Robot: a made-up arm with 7 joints.
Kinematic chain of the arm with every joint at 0, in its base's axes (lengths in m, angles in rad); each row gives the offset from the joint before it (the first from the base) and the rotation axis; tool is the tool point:
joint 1: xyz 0 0 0.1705 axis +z
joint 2: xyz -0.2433 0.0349 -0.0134 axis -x
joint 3: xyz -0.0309 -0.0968 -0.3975 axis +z
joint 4: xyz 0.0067 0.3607 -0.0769 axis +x
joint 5: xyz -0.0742 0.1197 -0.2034 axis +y
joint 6: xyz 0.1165 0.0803 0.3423 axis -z
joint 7: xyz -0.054 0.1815 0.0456 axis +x
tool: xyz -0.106 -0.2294 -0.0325
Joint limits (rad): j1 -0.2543..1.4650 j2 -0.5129..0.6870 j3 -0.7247..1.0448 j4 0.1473..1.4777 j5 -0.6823..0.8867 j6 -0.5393..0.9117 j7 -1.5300..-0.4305
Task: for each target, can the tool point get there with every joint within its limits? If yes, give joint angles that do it. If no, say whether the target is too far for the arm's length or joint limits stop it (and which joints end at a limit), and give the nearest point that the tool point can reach.
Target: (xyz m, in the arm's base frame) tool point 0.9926 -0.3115 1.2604
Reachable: no: joint limits stop it (at a limit: joint 1, joint 2, joint 3, joint 4, joint 5, joint 7) | nearest point 0.2494 -0.5919 0.3821 | short by 1.184 m
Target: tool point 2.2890 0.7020 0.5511
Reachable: no: too far | nearest point 0.6154 0.3656 0.0463 | short by 1.780 m
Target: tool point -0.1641 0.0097 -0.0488
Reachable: yes | joints 1.1350 0.4497 -0.0996 1.0144 0.6007 0.5604 -0.6061
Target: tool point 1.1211 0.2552 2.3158
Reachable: no: too far | nearest point 0.2482 0.3995 0.3986 | short by 2.112 m
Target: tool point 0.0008 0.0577 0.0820
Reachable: yes | joints 0.4884 0.0953 -0.5165 1.0964 0.5181 0.6119 -0.9360
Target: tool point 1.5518 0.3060 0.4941
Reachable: no: joint limits stop it (at a limit: joint 1, joint 2, joint 4, joint 5, joint 6, joint 7) | nearest point 0.6333 0.3072 0.0170 | short by 1.035 m
